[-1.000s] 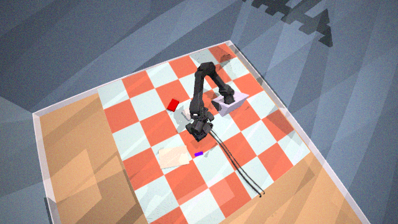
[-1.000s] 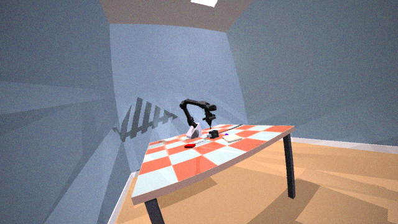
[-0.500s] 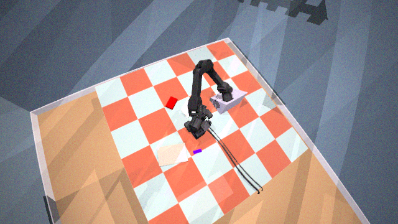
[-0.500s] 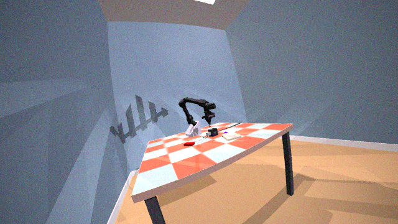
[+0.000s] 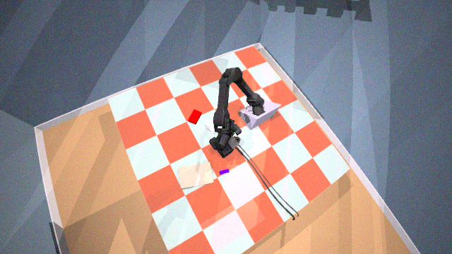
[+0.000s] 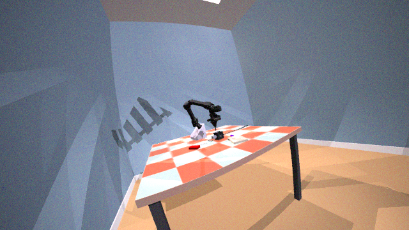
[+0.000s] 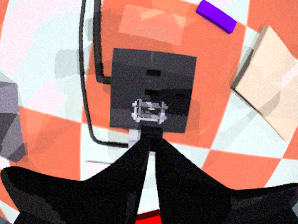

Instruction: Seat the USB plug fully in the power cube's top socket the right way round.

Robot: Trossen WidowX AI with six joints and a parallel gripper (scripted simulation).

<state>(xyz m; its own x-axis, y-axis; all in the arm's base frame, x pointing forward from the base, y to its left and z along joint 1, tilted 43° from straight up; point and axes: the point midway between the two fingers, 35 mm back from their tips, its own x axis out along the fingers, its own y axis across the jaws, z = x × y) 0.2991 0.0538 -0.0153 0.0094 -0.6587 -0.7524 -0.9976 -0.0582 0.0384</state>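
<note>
Right now the USB plug is 2 cm below my gripper tip. Also, from my gripper tip: purple piece (14 cm to the left, 12 cm below, 7 cm ahead); beige pad (23 cm ahead, 12 cm below, 7 cm to the left); USB socket (6 cm below).
</note>
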